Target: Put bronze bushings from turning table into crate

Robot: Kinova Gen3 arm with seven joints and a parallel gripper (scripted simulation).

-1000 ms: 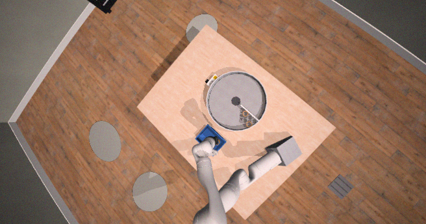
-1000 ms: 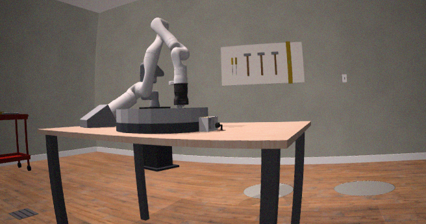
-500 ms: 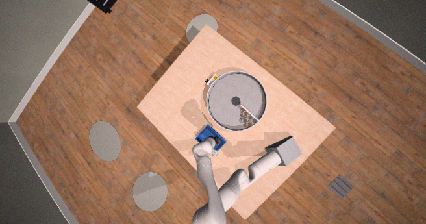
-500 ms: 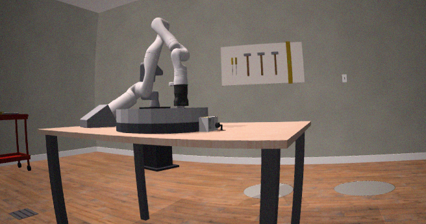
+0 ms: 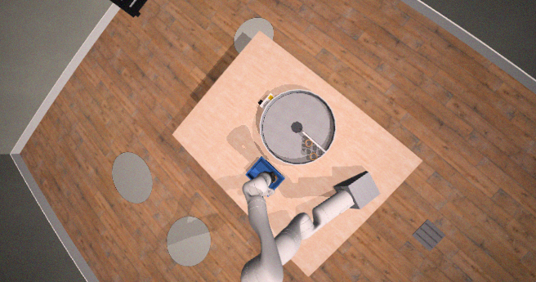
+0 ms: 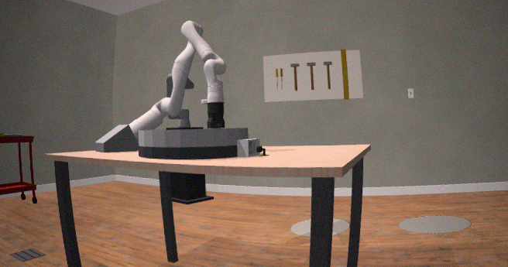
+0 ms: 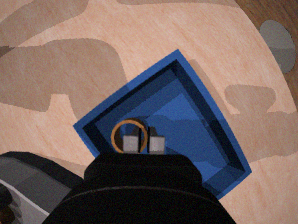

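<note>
The blue crate is 30 mm ahead of my hand, 20 mm to the left of it and 30 mm below it. Also, from my hand: grey turning table (160 mm ahead, 300 mm to the right).
</note>
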